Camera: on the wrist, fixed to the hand. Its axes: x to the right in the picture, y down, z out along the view.
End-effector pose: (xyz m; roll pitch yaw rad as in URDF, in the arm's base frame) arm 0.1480 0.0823 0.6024 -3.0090 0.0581 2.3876
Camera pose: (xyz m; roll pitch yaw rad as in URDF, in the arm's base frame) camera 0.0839 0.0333 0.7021 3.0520 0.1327 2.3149
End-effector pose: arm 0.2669 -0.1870 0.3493 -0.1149 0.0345 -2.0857
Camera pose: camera 0.1760 -0.1410 0.2713 -0.3295 -0.0205 -1.9975
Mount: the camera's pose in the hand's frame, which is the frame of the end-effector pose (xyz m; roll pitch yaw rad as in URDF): 0.0074 -0.0922 -0.0889 -0.2179 -0.0646 0.0815
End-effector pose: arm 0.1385 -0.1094 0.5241 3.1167 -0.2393 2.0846
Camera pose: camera 0.0629 -0.1674 0.6100 2.9188 -0.1759 2.0004
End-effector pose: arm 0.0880 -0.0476 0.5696 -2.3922 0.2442 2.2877
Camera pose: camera 0.0577 -0.0234 0.6919 -2.6123 0.3470 2.2712
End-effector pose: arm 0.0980 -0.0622 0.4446 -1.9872 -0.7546 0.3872
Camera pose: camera 0.0433 -0.1320 0.5373 -2.2238 -0.6537 0.4202
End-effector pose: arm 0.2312 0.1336 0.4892 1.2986 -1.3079 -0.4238
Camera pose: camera 0.3572 0.1435 0.4671 1.3162 -1.3990 -0.6620
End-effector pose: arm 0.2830 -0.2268 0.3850 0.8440 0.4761 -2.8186
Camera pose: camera 0.3340 -0.2152 0.2679 0.6313 0.3723 -2.8124
